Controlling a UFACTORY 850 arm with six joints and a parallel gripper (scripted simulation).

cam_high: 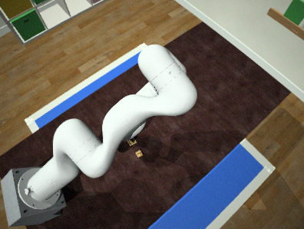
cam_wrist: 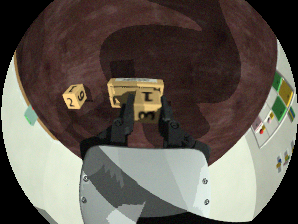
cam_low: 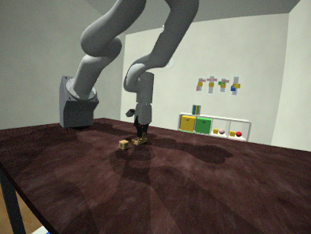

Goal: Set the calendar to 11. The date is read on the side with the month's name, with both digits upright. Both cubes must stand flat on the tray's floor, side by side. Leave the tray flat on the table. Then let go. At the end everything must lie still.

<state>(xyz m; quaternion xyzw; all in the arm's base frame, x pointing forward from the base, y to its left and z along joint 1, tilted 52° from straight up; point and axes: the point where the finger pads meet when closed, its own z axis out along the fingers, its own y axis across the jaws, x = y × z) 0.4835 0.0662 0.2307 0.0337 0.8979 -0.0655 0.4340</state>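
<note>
My gripper is now 10 mm above the cube. The rest, counted from my hand: wooden tray 40 mm below, 20 mm to the right.
</note>
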